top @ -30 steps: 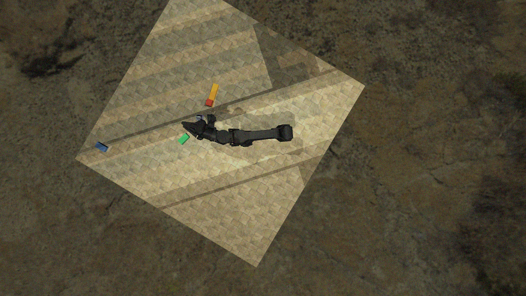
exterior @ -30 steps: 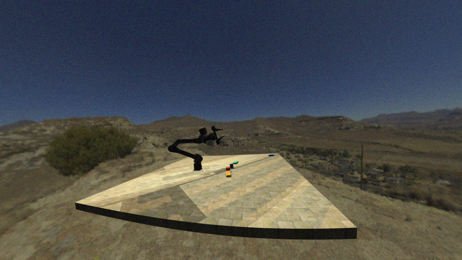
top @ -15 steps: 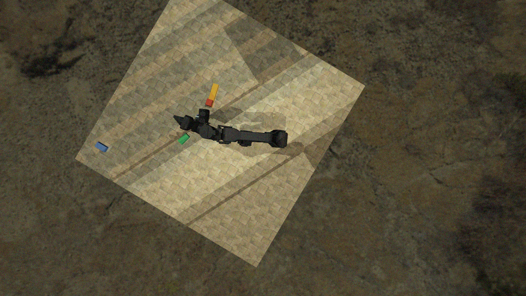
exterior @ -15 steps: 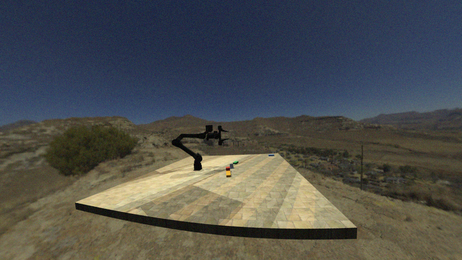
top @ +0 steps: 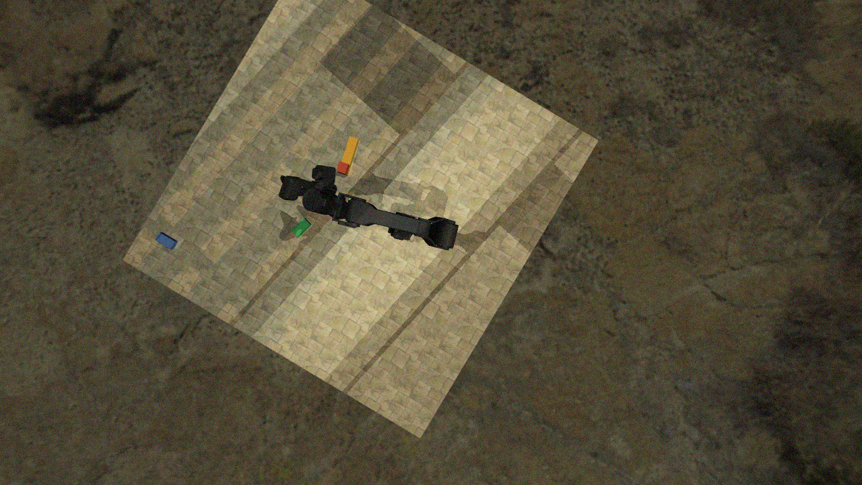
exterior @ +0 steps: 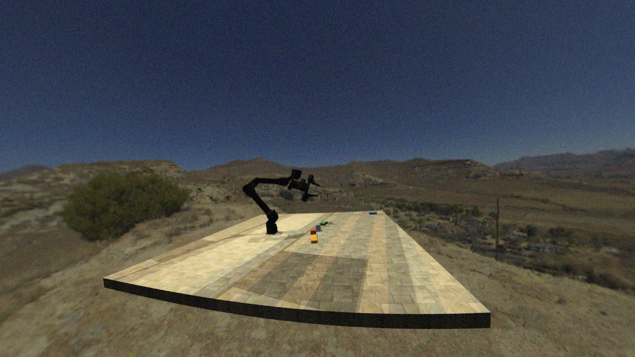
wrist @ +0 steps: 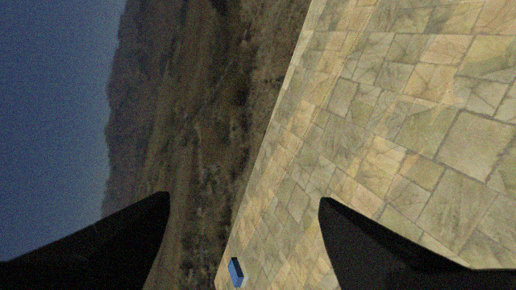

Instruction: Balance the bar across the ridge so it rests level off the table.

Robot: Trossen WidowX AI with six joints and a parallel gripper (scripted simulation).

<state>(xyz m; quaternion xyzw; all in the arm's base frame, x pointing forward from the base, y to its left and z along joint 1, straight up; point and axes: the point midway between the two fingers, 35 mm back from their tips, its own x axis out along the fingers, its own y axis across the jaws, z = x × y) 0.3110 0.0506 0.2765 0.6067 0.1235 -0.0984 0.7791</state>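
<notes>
The orange bar lies 250 mm below my gripper tip, 140 mm to the right of it and 30 mm behind it. From my gripper tip the other things lie so: grey ridge block (230 mm below, 20 mm behind, 10 mm to the right); then blue block (450 mm to the left, 400 mm ahead, 260 mm below); then green block (260 mm below, 150 mm to the left, 10 mm behind).
</notes>
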